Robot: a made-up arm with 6 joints. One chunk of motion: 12 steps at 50 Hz.
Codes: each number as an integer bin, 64 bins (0 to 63) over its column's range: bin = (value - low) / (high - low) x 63, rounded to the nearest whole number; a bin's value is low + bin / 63 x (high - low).
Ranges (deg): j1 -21..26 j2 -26..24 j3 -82..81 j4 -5..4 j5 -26..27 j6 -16..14
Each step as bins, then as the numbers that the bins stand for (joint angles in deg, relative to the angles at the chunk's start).
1 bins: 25 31 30 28 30 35
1 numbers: -2.35 -1.40 -4.38 -1.00 -0.76 0.67
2 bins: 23 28 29 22 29 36
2 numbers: -3.84 -3.78 -6.97 -1.86 -1.60 1.14
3 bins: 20 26 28 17 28 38
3 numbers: -6.08 -5.37 -9.56 -2.57 -2.44 2.10
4 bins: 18 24 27 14 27 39
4 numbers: -7.57 -6.95 -12.14 -3.00 -3.29 2.57
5 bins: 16 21 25 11 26 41
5 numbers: -9.06 -9.33 -17.32 -3.43 -4.13 3.52
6 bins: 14 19 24 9 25 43
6 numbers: -10.56 -10.92 -19.90 -3.71 -4.97 4.48
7 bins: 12 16 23 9 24 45
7 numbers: -12.05 -13.30 -22.49 -3.71 -5.81 5.43
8 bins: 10 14 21 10 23 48
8 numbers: -13.54 -14.89 -27.67 -3.57 -6.65 6.86
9 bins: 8 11 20 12 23 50
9 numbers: -15.03 -17.27 -30.25 -3.29 -6.65 7.81
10 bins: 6 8 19 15 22 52
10 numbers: -16.52 -19.65 -32.84 -2.86 -7.49 8.76
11 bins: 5 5 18 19 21 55
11 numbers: -17.27 -22.03 -35.43 -2.29 -8.33 10.19
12 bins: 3 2 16 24 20 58
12 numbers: -18.76 -24.41 -40.60 -1.57 -9.17 11.62
